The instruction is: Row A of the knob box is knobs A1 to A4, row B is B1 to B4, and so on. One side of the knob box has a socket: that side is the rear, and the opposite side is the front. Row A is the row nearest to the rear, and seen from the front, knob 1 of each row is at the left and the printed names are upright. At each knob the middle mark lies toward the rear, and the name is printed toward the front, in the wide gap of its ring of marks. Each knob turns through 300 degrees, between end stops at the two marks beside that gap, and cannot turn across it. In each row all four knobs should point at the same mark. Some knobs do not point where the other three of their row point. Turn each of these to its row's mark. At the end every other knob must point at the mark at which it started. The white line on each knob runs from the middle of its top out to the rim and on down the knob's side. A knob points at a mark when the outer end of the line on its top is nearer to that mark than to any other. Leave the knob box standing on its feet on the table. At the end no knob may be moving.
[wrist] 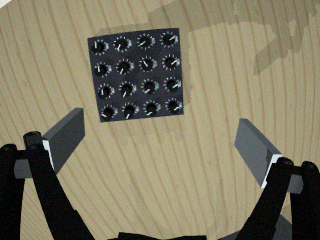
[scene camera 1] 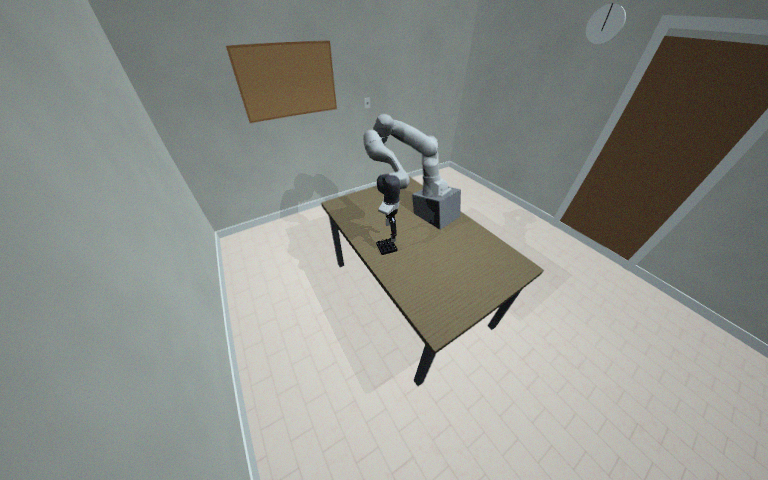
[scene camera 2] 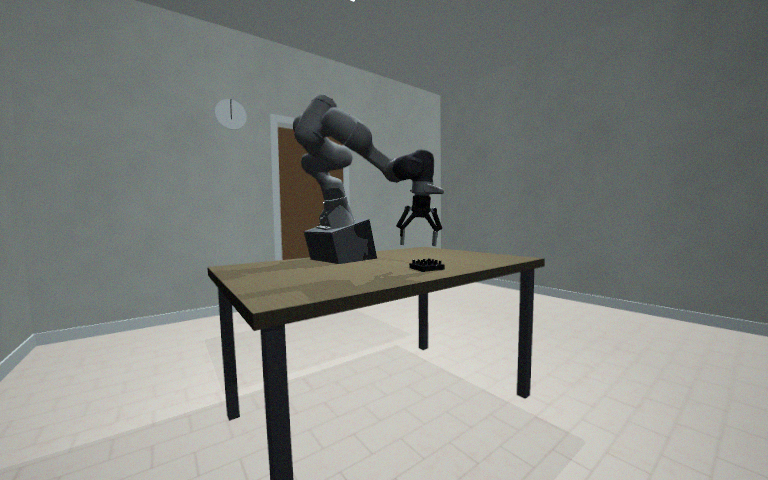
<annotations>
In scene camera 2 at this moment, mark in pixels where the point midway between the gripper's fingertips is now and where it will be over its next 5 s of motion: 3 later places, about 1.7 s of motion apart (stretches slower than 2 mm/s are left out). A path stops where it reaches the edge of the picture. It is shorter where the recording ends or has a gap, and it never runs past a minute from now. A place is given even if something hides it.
The gripper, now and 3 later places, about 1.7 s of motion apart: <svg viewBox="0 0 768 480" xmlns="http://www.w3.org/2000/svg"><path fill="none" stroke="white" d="M418 245L420 247L429 245L428 253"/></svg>
</annotations>
